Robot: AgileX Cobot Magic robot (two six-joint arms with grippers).
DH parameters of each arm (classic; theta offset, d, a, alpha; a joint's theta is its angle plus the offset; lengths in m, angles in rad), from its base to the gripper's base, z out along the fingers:
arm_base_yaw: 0 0.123 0 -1.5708
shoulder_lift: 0.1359 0 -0.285 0
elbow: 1.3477 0 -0.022 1.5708
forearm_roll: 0 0.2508 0 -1.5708
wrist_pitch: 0 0 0.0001 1.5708
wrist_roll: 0 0.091 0 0
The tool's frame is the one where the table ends.
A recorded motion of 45 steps. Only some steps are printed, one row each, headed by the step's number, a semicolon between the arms.
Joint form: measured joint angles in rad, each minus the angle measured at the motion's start. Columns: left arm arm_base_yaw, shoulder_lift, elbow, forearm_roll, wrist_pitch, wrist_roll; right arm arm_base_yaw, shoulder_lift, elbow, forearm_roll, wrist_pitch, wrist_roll.
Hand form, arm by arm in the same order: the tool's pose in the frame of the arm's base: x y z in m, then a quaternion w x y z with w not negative. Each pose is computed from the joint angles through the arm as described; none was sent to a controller.
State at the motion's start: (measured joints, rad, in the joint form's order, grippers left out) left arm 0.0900 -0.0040 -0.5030 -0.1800 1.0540 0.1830; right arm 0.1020 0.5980 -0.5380 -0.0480 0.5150 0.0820
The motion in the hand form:
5: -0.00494 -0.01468 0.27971 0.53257 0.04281 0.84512 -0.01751; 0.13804 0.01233 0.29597 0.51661 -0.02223 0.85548 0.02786
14: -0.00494 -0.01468 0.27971 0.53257 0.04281 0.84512 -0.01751; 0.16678 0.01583 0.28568 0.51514 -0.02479 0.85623 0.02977
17: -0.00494 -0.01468 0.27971 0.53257 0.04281 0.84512 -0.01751; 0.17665 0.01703 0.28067 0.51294 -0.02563 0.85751 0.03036
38: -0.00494 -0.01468 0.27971 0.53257 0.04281 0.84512 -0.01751; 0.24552 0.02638 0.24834 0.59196 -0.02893 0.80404 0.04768
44: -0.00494 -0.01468 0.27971 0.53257 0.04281 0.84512 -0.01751; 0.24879 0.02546 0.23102 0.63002 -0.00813 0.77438 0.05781
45: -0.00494 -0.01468 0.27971 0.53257 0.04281 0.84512 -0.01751; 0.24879 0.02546 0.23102 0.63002 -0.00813 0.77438 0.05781
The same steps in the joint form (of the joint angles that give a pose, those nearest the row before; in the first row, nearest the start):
5: 0.0000 0.0000 0.0000 0.0000 0.0000 0.0000; 0.0000 0.0900 0.0000 0.0001 -0.0940 -0.0001
14: 0.0000 0.0000 0.0000 0.0000 0.0000 0.0000; 0.0000 0.2280 0.0000 -0.0002 -0.2290 0.0002
17: 0.0000 0.0000 0.0000 0.0000 0.0000 0.0000; 0.0000 0.2780 0.0000 -0.0001 -0.2740 0.0001
38: 0.0000 0.0000 0.0000 0.0000 0.0000 0.0000; 0.0000 0.6340 0.0090 0.0040 -0.8320 0.0000
44: 0.0000 0.0000 0.0000 0.0000 0.0000 0.0000; 0.0000 0.7090 0.0760 0.0479 -1.0720 -0.0009
45: 0.0000 0.0000 0.0000 0.0000 0.0000 0.0000; 0.0000 0.7090 0.0760 0.0479 -1.0720 -0.0009

